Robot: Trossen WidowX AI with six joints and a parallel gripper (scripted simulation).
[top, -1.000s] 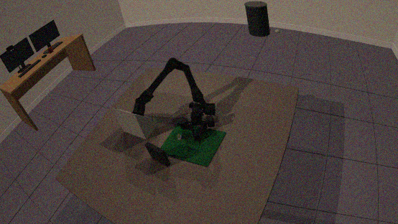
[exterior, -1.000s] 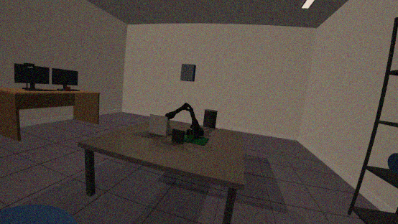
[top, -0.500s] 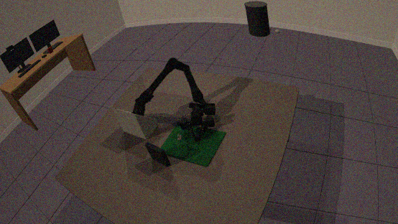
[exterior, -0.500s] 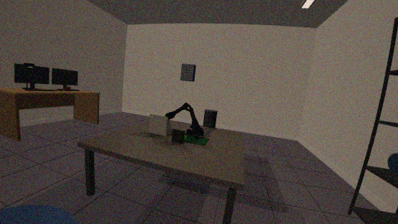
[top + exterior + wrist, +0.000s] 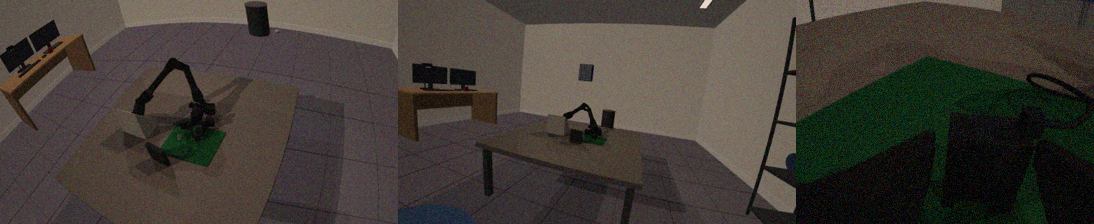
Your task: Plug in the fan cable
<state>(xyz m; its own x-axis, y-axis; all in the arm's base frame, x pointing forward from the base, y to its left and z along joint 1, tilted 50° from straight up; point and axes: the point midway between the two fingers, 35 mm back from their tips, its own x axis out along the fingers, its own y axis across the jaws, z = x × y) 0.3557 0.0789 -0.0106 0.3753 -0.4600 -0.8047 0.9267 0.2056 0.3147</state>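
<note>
Now: gripper tip 1 cm above the dark fan plug. Also, from my gripper tip: green board (3 cm behind, 3 cm to the right, 5 cm below); then dark fan (13 cm behind, 18 cm to the right, 3 cm above).
</note>
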